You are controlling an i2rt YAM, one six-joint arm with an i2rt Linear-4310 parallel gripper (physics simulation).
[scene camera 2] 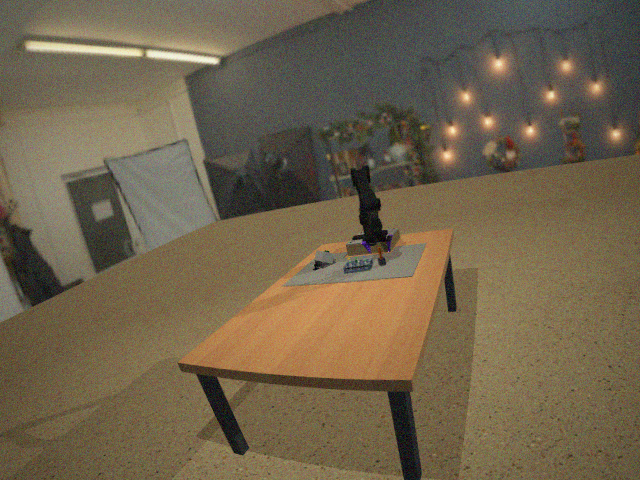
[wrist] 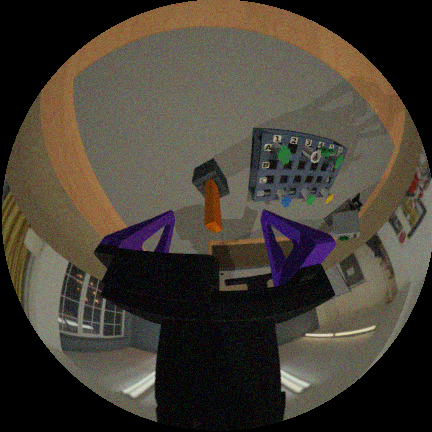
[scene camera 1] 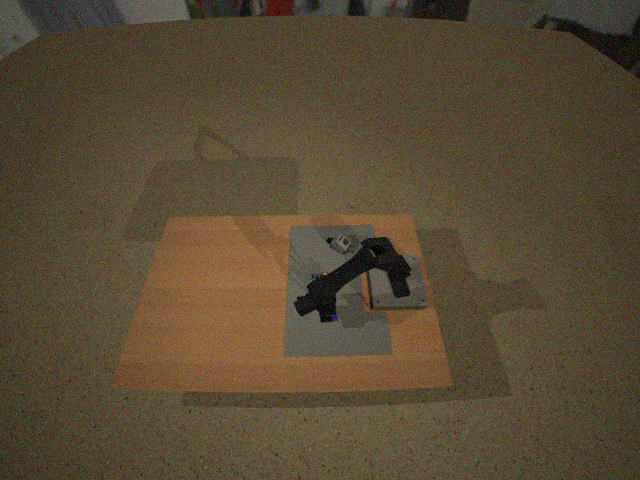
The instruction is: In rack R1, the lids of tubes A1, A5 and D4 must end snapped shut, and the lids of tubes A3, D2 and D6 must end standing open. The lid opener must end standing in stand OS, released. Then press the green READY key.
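Frame: origin at the arm's base, x ahead, y left, z up, level; metres.
Where they show: gripper, between the fingertips: [scene camera 2: 379, 252] [wrist: 217, 214] [scene camera 1: 330, 307]; arm's base, origin of its link: [wrist: 255, 277] [scene camera 1: 395, 275].
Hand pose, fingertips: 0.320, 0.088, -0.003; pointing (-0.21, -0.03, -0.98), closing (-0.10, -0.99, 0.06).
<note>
Things, the pixels of their top centre, and the offset from my fingertips, as dx, dy, dz. "spot": a spot on its surface instead. Level surfaces: height alone.
- lid opener's orange handle, a spot on its surface: [wrist: 212, 202] [scene camera 2: 379, 252] spot: +0.022, +0.002, +0.005
- blue rack, centre of its top: [wrist: 324, 188] [scene camera 1: 320, 282] [scene camera 2: 355, 256] +0.027, -0.116, +0.005
- A1, centre of its top: [wrist: 284, 154] +0.056, -0.065, -0.010
- A5, centre of its top: [wrist: 331, 155] +0.064, -0.107, +0.005
- A6, centre of its top: [wrist: 338, 161] +0.053, -0.142, -0.010
- pale ring, a spot on its surface: [wrist: 314, 156] spot: +0.053, -0.107, -0.017
- grey box, centre of its top: [wrist: 353, 238] [scene camera 1: 342, 237] [scene camera 2: 322, 249] -0.117, -0.316, +0.025
- green key, centre of its top: [wrist: 345, 240] [scene camera 1: 345, 240] -0.134, -0.301, +0.016
- grey mat, height of its surface: dz -0.058
My gripper [scene camera 1: 329, 318] [scene camera 2: 378, 244] [wrist: 217, 214] is open and empty above the mat. The lid opener's orange handle [scene camera 2: 380, 254] [wrist: 212, 202] stands tilted in the wrist view, in its dark stand [scene camera 2: 382, 261] [wrist: 204, 171], between and beyond the fingers without visible contact. The blue rack [scene camera 2: 357, 266] [wrist: 256, 165] is to the right in the wrist view. Green lids show near A1 [wrist: 284, 155], A5 [wrist: 327, 151] and A6 [wrist: 339, 161]; a pale ring [wrist: 314, 156] is at A3. Row D shows blue [wrist: 286, 202], green [wrist: 311, 200] and yellow [wrist: 329, 198] lids. Lid states are too small to tell.
A grey box [scene camera 1: 338, 244] [scene camera 2: 324, 257] [wrist: 345, 223] with a green key [scene camera 1: 345, 241] [wrist: 344, 238] stands on the grey mat [scene camera 1: 336, 343] [scene camera 2: 398, 269] [wrist: 150, 100], beyond the rack. The arm's grey base plate [scene camera 1: 388, 301] is at the mat's right edge in scene view 1. The arm partly hides the rack there.
</note>
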